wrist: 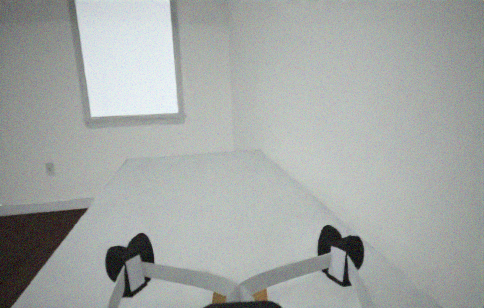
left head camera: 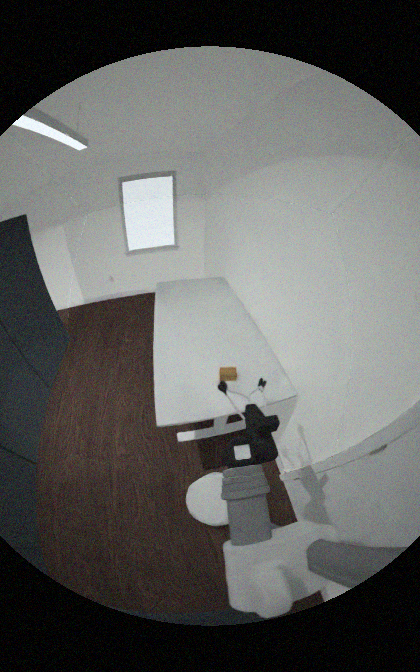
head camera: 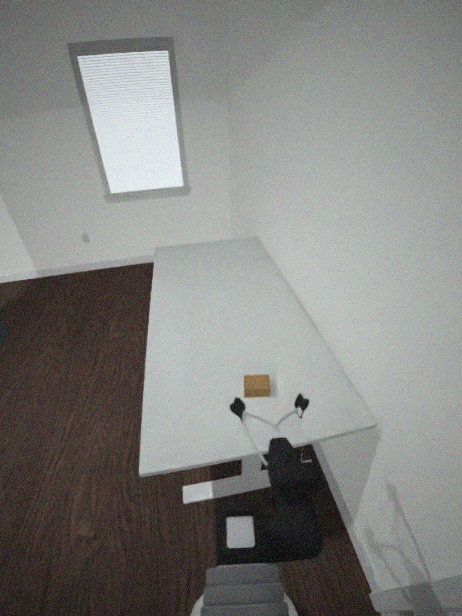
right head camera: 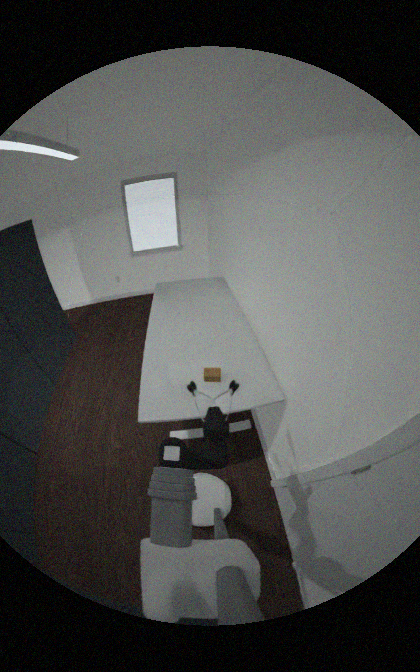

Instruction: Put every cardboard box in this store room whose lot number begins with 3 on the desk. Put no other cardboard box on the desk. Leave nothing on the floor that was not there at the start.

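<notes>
A small brown cardboard box sits on the near part of the white desk. No lot number can be read on it. In the wrist view, small parts of the box show at the bottom edge, behind the finger linkage. My gripper is open and empty, its black fingertips spread wide. In the head views it appears above the desk's near end, on the near side of the box and apart from it.
The right wall runs along the desk's right side. A window is in the far wall. A dark cabinet-like surface stands at the left, across the dark wood floor. A white foot bar lies under the desk's near end.
</notes>
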